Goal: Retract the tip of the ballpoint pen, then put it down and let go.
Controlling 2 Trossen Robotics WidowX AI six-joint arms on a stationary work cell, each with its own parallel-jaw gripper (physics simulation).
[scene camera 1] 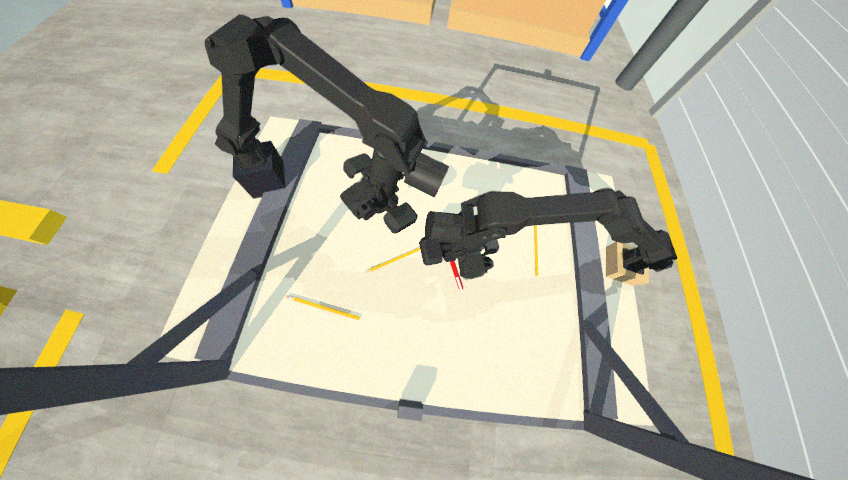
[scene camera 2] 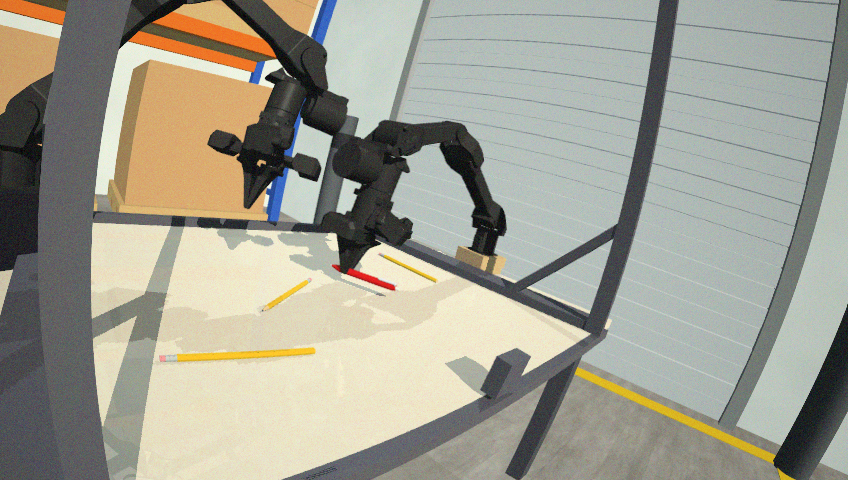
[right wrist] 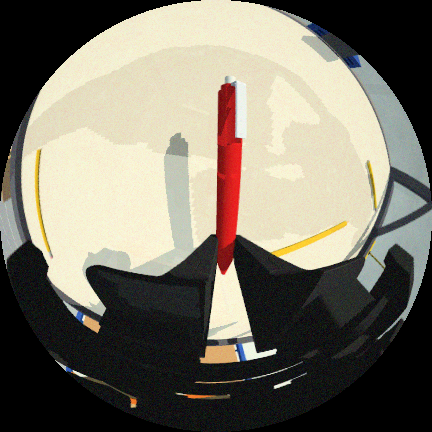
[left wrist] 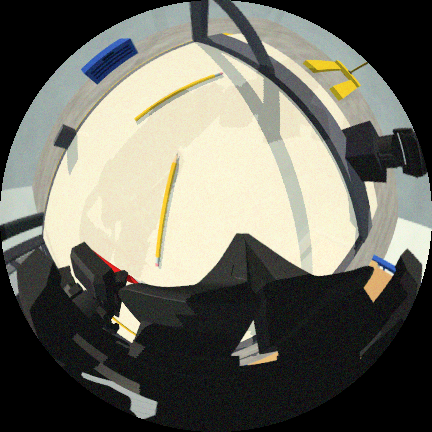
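Seen in the pictures: left gripper, fingertip midpoint: (scene camera 2: 246,208) (left wrist: 240,238); right gripper, fingertip midpoint: (scene camera 1: 449,254) (scene camera 2: 345,273) (right wrist: 224,240) (left wrist: 125,273); left arm's base at its link origin: (scene camera 1: 252,157) (scene camera 2: 14,185) (left wrist: 380,150); right arm's base at its link origin: (scene camera 1: 633,261) (scene camera 2: 482,252).
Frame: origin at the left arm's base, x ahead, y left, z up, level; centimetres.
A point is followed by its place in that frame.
A red ballpoint pen (scene camera 1: 455,274) {x 43.8, y -42.0, z -7.1 cm} (scene camera 2: 368,278) {x 43.6, y -41.0, z -7.4 cm} (right wrist: 229,185) {x 44.3, y -40.3, z -7.0 cm} with a white clip and a white button is held just above the table, roughly level, with its shadow beside it. My right gripper (scene camera 2: 346,271) {x 44.2, y -36.3, z -8.1 cm} (right wrist: 224,240) {x 44.2, y -36.3, z -8.1 cm} is shut on the pen near its pointed end; the button end points away from the fingers. No metal tip shows at the pointed end in the right wrist view. My left gripper (scene camera 2: 248,206) {x 27.6, y -24.7, z 1.3 cm} (left wrist: 240,238) {x 27.6, y -24.7, z 1.3 cm} is shut and empty, high above the table, to the left of the right gripper in scene camera 2. The pen shows partly in the left wrist view (left wrist: 116,268) {x 43.6, y -38.0, z -7.5 cm}, behind the right arm.
A yellow pencil (scene camera 1: 326,308) {x 11.2, y -41.3, z -10.0 cm} (scene camera 2: 243,355) {x 10.2, y -41.1, z -10.1 cm} (left wrist: 175,94) {x 11.3, y -40.9, z -10.3 cm} lies at the front left. A second pencil (scene camera 1: 392,259) {x 29.7, y -33.2, z -9.9 cm} (scene camera 2: 286,295) {x 29.7, y -33.6, z -10.1 cm} (left wrist: 166,210) {x 30.7, y -32.8, z -10.1 cm} lies left of the pen. A third pencil (scene camera 1: 536,251) {x 69.7, y -41.3, z -10.0 cm} (scene camera 2: 408,267) {x 70.2, y -39.9, z -10.2 cm} (right wrist: 38,200) {x 69.5, y -41.1, z -10.4 cm} lies right of it. A dark frame (scene camera 1: 476,418) {x 38.6, y -74.5, z -10.7 cm} edges the table.
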